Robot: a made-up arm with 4 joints.
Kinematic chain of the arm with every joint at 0, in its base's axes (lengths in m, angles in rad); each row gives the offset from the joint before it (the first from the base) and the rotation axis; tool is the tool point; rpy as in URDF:
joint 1: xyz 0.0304 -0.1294 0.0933 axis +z
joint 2: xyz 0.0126 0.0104 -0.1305 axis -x
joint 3: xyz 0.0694 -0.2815 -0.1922 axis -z
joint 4: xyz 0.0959 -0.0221 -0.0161 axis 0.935 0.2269 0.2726
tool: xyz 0.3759 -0.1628 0.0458 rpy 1.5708 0 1.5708
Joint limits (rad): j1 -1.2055..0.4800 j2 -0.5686..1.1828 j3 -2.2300..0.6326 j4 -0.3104..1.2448
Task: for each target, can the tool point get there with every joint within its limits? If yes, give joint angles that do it. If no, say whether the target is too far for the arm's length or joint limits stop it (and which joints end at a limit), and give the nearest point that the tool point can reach.
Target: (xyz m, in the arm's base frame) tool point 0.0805 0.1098 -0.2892
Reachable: yes | joints -0.1183 -0.0435 -1.9599 0.4523
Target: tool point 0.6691 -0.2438 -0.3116
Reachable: yes | joints 0.2515 -0.1066 -0.2454 0.3584
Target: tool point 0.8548 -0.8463 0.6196
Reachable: no: too far | nearest point 0.5618 -0.5915 0.3889 | short by 0.452 m
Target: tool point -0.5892 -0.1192 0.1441
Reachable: no: joint limits stop it (at a limit: joint 2, joint 3, joint 4) | nearest point -0.3452 -0.1232 -0.2418 | short by 0.457 m
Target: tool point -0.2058 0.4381 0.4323
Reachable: no: joint limits stop it (at a limit: joint 1, joint 2) | nearest point -0.0187 0.1125 -0.0016 | short by 0.574 m
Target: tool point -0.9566 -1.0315 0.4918
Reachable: no: too far | nearest point -0.4523 -0.7247 0.2470 | short by 0.639 m
